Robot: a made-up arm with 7 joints. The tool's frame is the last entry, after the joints.
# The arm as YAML. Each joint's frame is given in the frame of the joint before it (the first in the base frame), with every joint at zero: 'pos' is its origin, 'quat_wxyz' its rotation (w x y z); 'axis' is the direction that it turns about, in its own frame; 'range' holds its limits. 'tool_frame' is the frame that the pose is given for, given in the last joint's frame.
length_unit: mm
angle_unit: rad
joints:
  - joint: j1
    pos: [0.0, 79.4, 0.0]
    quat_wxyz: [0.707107, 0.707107, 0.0, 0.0]
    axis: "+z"
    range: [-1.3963, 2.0]
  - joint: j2
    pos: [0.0, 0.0, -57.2]
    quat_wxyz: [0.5, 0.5, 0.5, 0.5]
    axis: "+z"
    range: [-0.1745, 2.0]
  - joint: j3
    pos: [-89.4, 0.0, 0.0]
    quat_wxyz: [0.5, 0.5, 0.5, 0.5]
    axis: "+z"
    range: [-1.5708, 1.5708]
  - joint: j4
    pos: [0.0, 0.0, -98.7]
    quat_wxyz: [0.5, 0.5, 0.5, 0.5]
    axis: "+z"
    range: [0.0, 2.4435]
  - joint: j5
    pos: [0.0, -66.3, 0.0]
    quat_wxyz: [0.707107, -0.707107, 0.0, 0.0]
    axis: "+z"
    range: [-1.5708, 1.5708]
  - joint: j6
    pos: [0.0, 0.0, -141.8]
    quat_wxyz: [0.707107, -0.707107, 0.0, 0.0]
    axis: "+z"
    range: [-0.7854, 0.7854]
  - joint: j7
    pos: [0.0, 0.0, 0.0]
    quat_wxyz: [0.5, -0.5, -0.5, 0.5]
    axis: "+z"
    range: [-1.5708, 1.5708]
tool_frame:
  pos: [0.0, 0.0, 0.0]
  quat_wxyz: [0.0, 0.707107, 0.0, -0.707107]
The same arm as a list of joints. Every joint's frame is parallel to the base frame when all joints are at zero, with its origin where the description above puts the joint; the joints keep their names.
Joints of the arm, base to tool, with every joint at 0 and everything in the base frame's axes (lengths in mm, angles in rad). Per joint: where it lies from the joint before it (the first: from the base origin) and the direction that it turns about. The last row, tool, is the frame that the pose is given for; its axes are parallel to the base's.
j1: axis -y xyz 0 79.4 0
j2: axis +x xyz 0 57.2 0
j3: axis +z xyz 0 0 -89.4
j4: axis -y xyz 0 0 -98.7
j5: axis +z xyz 0 0 -66.3
j6: axis +y xyz 0 0 -141.8
j7: axis -x xyz 0 0 0
tool: xyz 0 0 0
Joint limits (rad, base to tool): -1.3963..2 -0.1745..2 -1.5708..1.5708 0..2.4435 -1.5708..1.5708 -0.7854..0.7854 -1.5708..1.5708

